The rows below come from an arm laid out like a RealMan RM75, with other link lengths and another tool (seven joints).
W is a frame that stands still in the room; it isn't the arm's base.
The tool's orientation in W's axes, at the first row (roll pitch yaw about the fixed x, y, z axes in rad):
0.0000, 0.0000, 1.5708
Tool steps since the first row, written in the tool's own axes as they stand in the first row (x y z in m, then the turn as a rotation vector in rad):
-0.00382, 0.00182, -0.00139, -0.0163, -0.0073, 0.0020
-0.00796, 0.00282, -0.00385, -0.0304, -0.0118, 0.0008
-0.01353, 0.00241, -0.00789, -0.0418, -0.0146, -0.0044
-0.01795, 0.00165, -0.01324, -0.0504, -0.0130, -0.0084
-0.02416, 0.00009, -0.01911, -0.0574, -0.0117, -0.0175
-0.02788, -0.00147, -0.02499, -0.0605, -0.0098, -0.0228
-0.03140, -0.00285, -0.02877, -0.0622, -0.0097, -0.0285
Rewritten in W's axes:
-0.00182, -0.00382, -0.00139, 0.0073, -0.0163, 0.0020
-0.00282, -0.00796, -0.00385, 0.0118, -0.0304, 0.0008
-0.00241, -0.01353, -0.00789, 0.0146, -0.0418, -0.0044
-0.00165, -0.01795, -0.01324, 0.0130, -0.0504, -0.0084
-0.00009, -0.02416, -0.01911, 0.0117, -0.0574, -0.0175
0.00147, -0.02788, -0.02499, 0.0098, -0.0605, -0.0228
0.00285, -0.03140, -0.02877, 0.0097, -0.0622, -0.0285

